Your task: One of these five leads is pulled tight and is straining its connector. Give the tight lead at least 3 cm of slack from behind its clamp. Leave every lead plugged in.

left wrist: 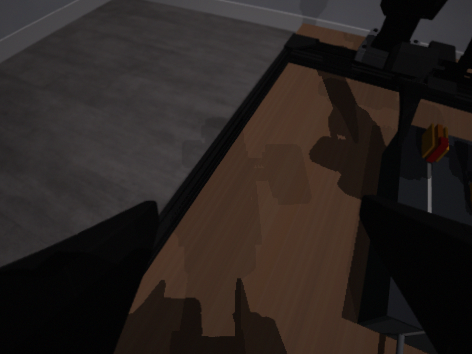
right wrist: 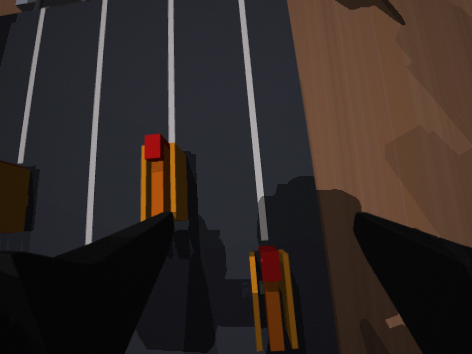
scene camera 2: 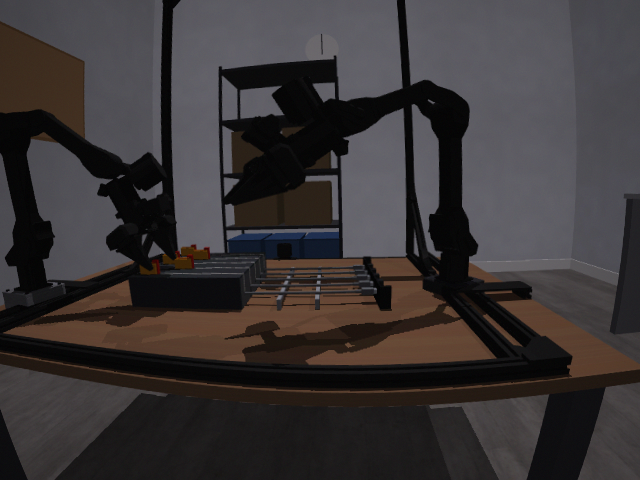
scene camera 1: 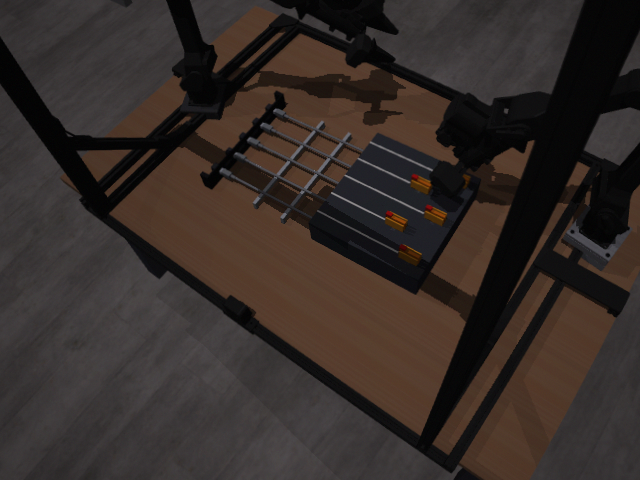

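Note:
Five thin grey leads run from plugs in a black bar onto a dark block. All five look straight; I cannot tell which is tight. On the block are orange clamps with red tabs, including the rearmost clamp, its neighbour and the front clamp. My right gripper is open around the rearmost clamp, one fingertip over the neighbour's lower end in the right wrist view. My left gripper is open, high above the table.
Two light crossbars cross the leads between the bar and the block. A black frame runs around the wooden table. A dark upright post crosses scene camera 1. Arm shadows fall on the table and block.

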